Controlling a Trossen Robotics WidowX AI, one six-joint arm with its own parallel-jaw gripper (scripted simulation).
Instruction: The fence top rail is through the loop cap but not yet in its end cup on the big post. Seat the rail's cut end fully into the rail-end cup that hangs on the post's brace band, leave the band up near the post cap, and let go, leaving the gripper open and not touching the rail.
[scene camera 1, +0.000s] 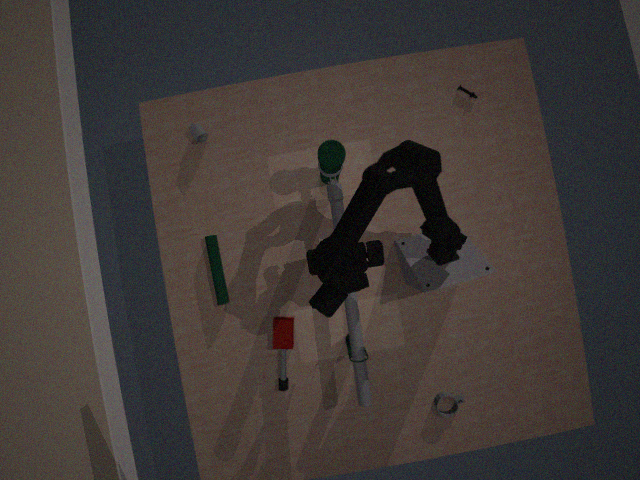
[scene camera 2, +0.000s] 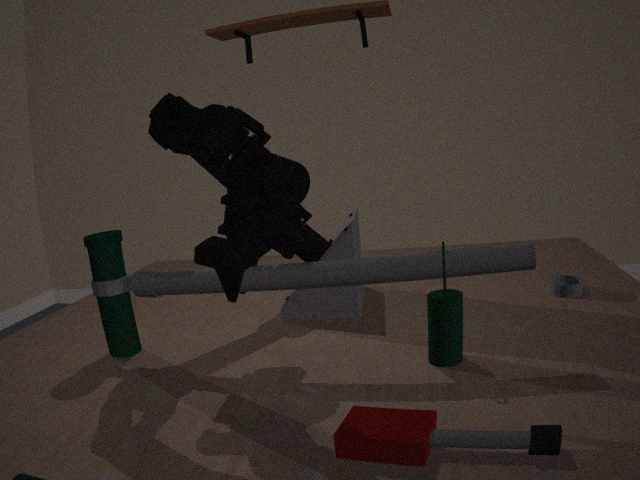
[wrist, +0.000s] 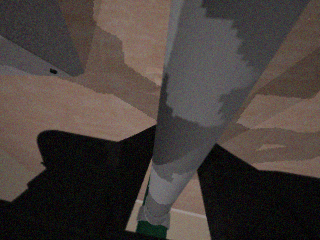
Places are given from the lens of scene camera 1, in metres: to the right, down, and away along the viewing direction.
gripper (scene camera 1: 342, 248): 0.06, 0.02, 0.75
green bar (scene camera 1: 212, 245): -0.33, 0.02, 0.82
red-headed tool (scene camera 1: 283, 327): -0.11, 0.27, 0.82
post (scene camera 1: 331, 154): 0.03, -0.21, 0.65
The marked spots on the post and the green bar are 0.45 m apart.
